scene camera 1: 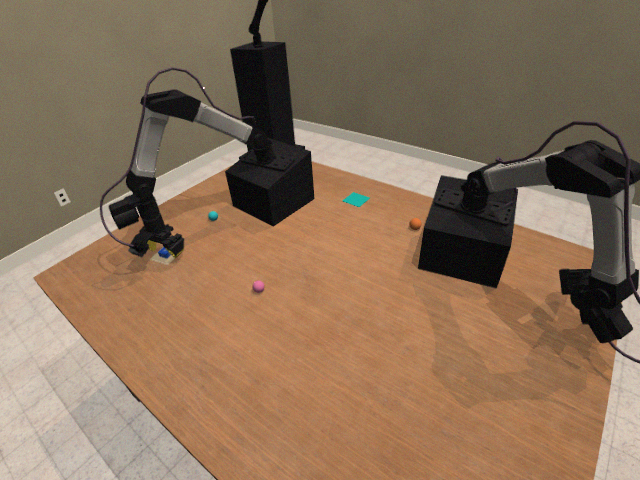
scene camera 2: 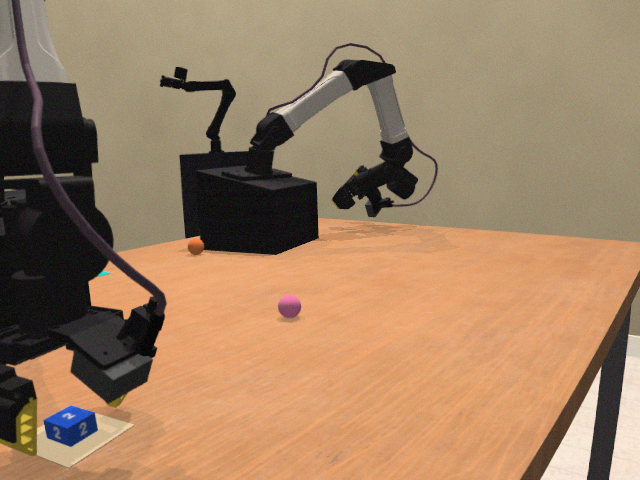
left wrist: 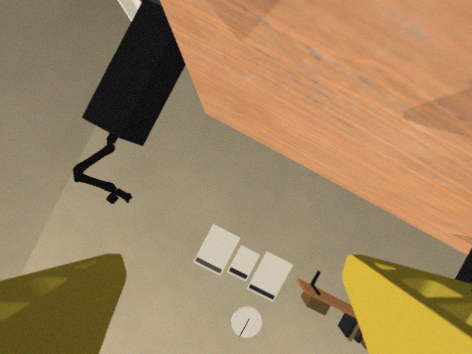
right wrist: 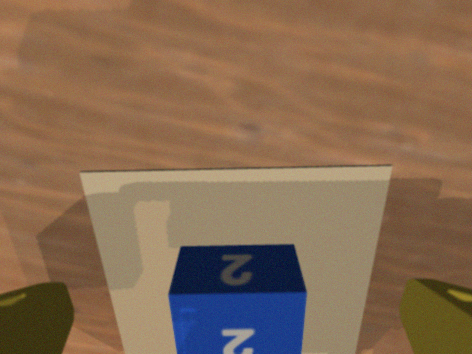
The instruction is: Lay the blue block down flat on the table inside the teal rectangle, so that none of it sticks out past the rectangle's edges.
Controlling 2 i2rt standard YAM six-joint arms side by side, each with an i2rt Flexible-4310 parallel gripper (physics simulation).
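Frame: origin at the left arm's base, x ahead, y left, z up, level; metres.
Seen in the pictures: left gripper, fingertip midpoint: (scene camera 2: 341, 193) (left wrist: 234, 264); right gripper, fingertip midpoint: (scene camera 1: 165, 253) (scene camera 2: 74, 428) (right wrist: 236, 295); left arm's base, link origin: (scene camera 1: 473, 207) (scene camera 2: 257, 176); right arm's base, link origin: (scene camera 1: 267, 161).
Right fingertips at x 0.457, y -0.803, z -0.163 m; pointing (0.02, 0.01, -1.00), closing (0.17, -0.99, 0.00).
Observation:
Offsets run from my right fingertips to a thing's top centre. "spot": to the spot under its first point.
The blue block {0.003 m back, 0.001 m right, 0.012 m up} (scene camera 1: 164, 252) (scene camera 2: 70, 425) (right wrist: 237, 320), marked with 2s, rests flat on a beige square {spot: 0.022 m ahead, 0.004 m left, 0.006 m down} (scene camera 1: 161, 259) (scene camera 2: 69, 458) (right wrist: 330, 220) at the left of the table. My right gripper (scene camera 1: 163, 249) (scene camera 2: 76, 427) (right wrist: 236, 295) is open, low over the square, with one finger on each side of the block and gaps between. The teal rectangle {spot: 0.577 m back, 0.376 m left, 0.006 m down} (scene camera 1: 356, 199) (scene camera 2: 103, 273) lies at the back between the two arm bases; the right arm hides most of it in scene camera 2. My left gripper (scene camera 2: 355, 205) (left wrist: 234, 264) is open and empty, raised above the table, far from the block.
A pink ball {0.037 m back, 0.368 m left, 0.026 m up} (scene camera 1: 258, 286) (scene camera 2: 289, 306) lies near the middle-left of the table. A teal ball {0.221 m back, 0.005 m right, 0.027 m up} (scene camera 1: 212, 215) lies near the right arm's base (scene camera 1: 270, 180). An orange ball {0.511 m back, 0.630 m left, 0.031 m up} (scene camera 1: 415, 223) (scene camera 2: 195, 246) lies beside the left arm's base (scene camera 1: 467, 232) (scene camera 2: 258, 214).

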